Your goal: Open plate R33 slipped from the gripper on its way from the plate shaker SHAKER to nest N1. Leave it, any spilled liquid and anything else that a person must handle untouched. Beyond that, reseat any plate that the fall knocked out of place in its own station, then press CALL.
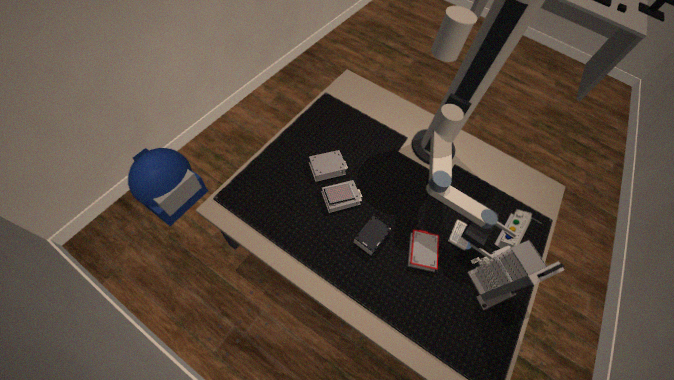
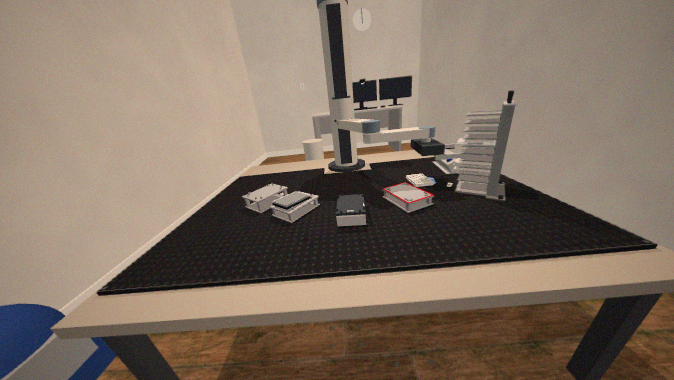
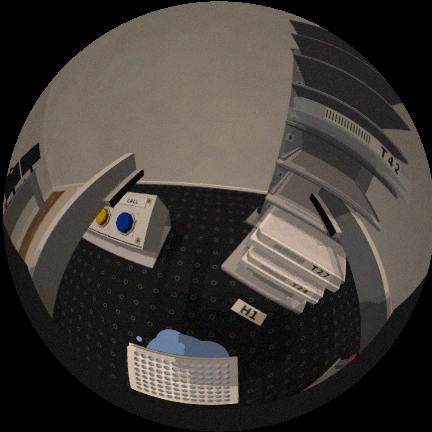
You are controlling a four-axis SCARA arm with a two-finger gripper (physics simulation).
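Seen in the pictures: gripper, fingertip midpoint: point(image 2: 462, 149) point(image 3: 230, 168); arm's base, link origin: point(image 2: 346, 165).
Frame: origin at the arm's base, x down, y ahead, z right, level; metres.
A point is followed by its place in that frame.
My gripper point(image 1: 504, 246) {x -0.157, y 0.449, z -0.510 m} point(image 2: 460, 151) {x -0.157, y 0.449, z -0.510 m} point(image 3: 230, 168) {x -0.157, y 0.449, z -0.510 m} is open and empty, between the button panel point(image 1: 523, 220) {x -0.087, y 0.206, z -0.554 m} point(image 3: 155, 220) {x -0.066, y 0.365, z -0.540 m} and the plate hotel H1 point(image 2: 501, 150) {x -0.196, y 0.644, z -0.532 m} point(image 3: 234, 261) {x -0.021, y 0.477, z -0.518 m}. The blue CALL button point(image 3: 124, 222) {x -0.082, y 0.332, z -0.515 m} is on the panel. Open plate R33 point(image 1: 457, 234) {x -0.020, y 0.429, z -0.320 m} point(image 2: 419, 180) {x -0.026, y 0.439, z -0.329 m} point(image 3: 182, 380) {x -0.020, y 0.420, z -0.337 m} lies on the mat beside blue liquid point(image 2: 432, 180) point(image 3: 167, 342). Plates T27 point(image 3: 300, 240) {x -0.131, y 0.503, z -0.470 m} and T24 point(image 3: 277, 272) {x -0.102, y 0.495, z -0.460 m} sit low in the hotel, T42 point(image 3: 347, 127) higher. I cannot tell whether they are fully seated. The dark SHAKER point(image 1: 373, 232) {x -0.068, y 0.683, z 0.015 m} point(image 2: 351, 205) {x -0.068, y 0.706, z 0.013 m} shows no plate on top.
A red-rimmed station point(image 1: 425, 250) {x -0.053, y 0.611, z -0.219 m} point(image 2: 407, 192) {x -0.053, y 0.613, z -0.216 m} stands between shaker and hotel. A pale station point(image 1: 327, 164) {x -0.069, y 0.508, z 0.387 m} point(image 2: 265, 194) {x -0.069, y 0.530, z 0.380 m} and another bearing a plate point(image 1: 341, 193) {x -0.075, y 0.607, z 0.238 m} point(image 2: 295, 200) {x -0.077, y 0.638, z 0.226 m} stand left of the shaker; their labels are unreadable. An H1 label point(image 3: 248, 312) {x -0.015, y 0.494, z -0.443 m} lies before the hotel.
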